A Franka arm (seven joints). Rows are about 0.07 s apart.
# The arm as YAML. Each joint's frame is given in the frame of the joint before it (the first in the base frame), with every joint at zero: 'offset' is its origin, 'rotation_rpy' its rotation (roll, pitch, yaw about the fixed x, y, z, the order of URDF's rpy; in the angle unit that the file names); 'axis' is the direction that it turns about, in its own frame. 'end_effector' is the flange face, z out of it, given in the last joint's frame.
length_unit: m
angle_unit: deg
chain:
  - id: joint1
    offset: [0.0, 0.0, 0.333]
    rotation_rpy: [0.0, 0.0, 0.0]
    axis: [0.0, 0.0, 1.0]
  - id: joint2
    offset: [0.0, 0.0, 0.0]
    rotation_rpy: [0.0, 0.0, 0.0]
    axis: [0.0, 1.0, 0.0]
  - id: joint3
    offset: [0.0, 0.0, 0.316]
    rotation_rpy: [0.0, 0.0, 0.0]
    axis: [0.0, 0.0, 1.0]
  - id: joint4
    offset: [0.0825, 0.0, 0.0]
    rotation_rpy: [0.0, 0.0, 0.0]
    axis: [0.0, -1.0, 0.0]
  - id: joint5
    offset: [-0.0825, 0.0, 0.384]
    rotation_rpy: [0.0, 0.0, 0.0]
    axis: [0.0, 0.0, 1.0]
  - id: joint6
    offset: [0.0, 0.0, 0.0]
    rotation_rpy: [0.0, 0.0, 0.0]
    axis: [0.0, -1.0, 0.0]
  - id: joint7
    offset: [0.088, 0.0, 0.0]
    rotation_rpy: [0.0, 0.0, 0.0]
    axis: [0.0, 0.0, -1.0]
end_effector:
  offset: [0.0, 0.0, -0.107]
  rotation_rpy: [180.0, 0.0, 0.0]
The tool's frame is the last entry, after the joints.
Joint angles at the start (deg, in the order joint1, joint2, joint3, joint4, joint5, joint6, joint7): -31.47, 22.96, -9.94, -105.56, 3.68, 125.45, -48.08
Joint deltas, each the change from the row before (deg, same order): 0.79, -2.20, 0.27, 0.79, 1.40, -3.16, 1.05; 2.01, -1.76, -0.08, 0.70, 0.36, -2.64, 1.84; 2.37, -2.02, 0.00, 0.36, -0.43, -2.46, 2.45; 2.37, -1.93, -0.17, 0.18, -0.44, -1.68, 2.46; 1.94, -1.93, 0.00, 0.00, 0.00, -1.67, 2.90; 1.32, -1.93, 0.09, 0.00, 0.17, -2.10, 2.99; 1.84, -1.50, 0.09, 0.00, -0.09, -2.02, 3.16; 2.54, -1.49, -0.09, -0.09, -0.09, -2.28, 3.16; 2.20, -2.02, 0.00, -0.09, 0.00, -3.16, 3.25
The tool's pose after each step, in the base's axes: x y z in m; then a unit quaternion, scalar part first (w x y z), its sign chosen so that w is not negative. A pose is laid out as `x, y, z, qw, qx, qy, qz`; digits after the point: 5 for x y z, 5 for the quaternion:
0.48816, -0.40064, 0.33431, 0.02241, -0.99893, -0.03825, 0.01341
0.50013, -0.38181, 0.35516, 0.02759, -0.99882, -0.03824, 0.01149
0.51183, -0.35832, 0.37633, 0.02819, -0.99871, -0.04021, 0.01309
0.52139, -0.33631, 0.39615, 0.02525, -0.99880, -0.04038, 0.01166
0.52757, -0.31570, 0.41429, 0.02639, -0.99908, -0.03254, 0.00917
0.52904, -0.29917, 0.43158, 0.03115, -0.99930, -0.01886, 0.00905
0.53281, -0.27834, 0.44430, 0.03490, -0.99926, -0.00917, 0.01354
0.53710, -0.25218, 0.45572, 0.03937, -0.99899, -0.00408, 0.02142
0.53608, -0.22725, 0.47114, 0.04608, -0.99842, 0.00377, 0.03184

